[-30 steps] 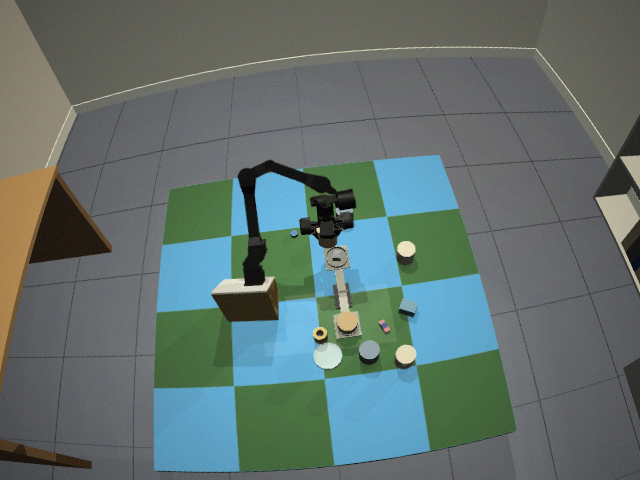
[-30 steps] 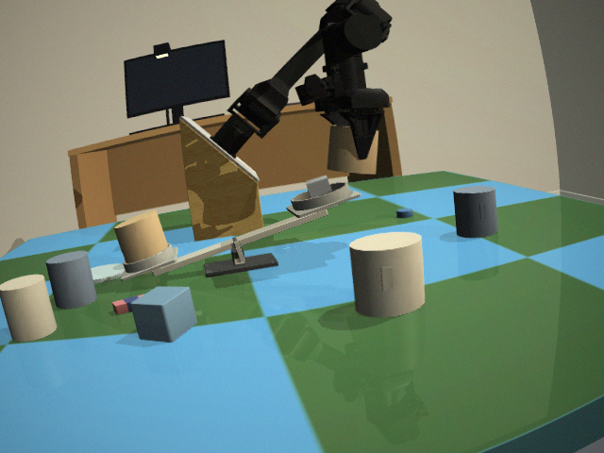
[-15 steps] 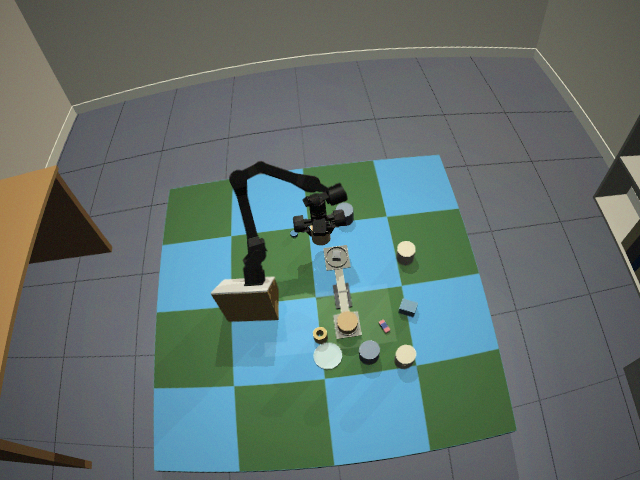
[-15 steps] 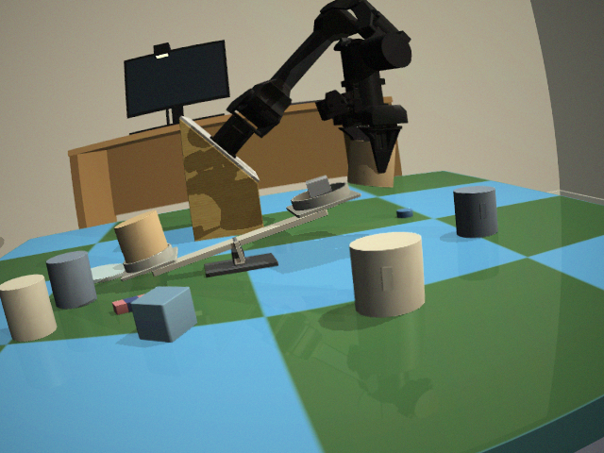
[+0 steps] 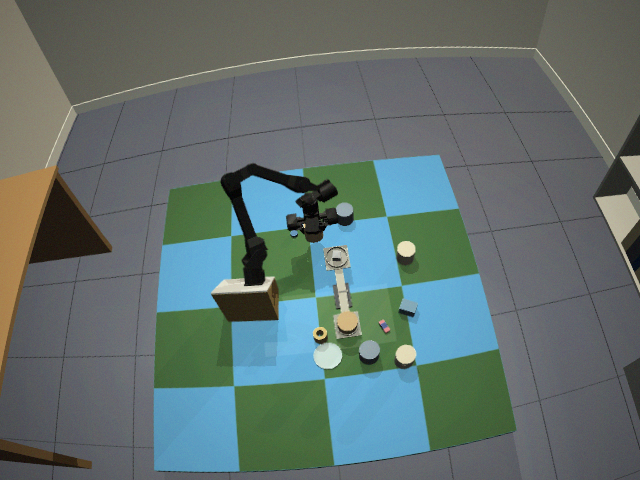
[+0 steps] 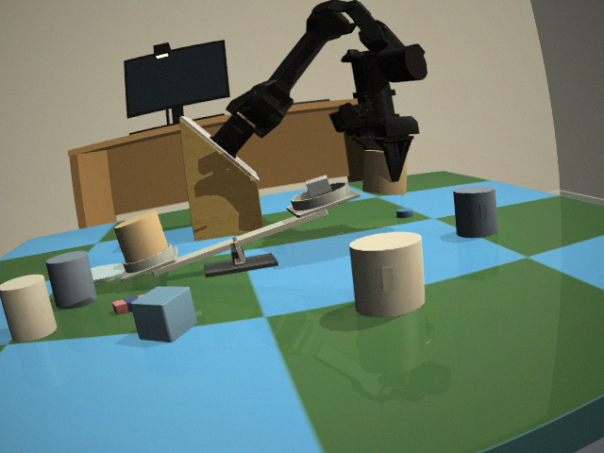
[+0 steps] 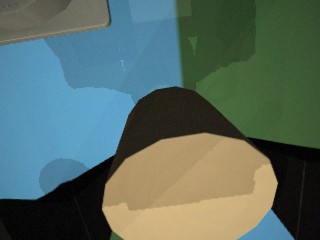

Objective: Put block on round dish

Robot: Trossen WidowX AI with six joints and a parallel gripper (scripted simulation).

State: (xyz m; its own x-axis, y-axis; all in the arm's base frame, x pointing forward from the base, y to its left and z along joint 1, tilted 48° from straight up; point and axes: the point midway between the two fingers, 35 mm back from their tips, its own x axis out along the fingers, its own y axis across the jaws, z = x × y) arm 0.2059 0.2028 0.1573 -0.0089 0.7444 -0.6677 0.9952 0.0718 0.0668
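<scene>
My gripper tip is 80 mm short of the grey block, 120 mm to the left of it and 10 mm below it. From my gripper tip the other things lie so: blue disc: 80 mm behind, 50 mm to the left, 70 mm below; pink-and-blue piece: 240 mm ahead, 380 mm to the right, 70 mm below; blue-grey cube: 330 mm ahead, 320 mm to the right, 60 mm below.
</scene>
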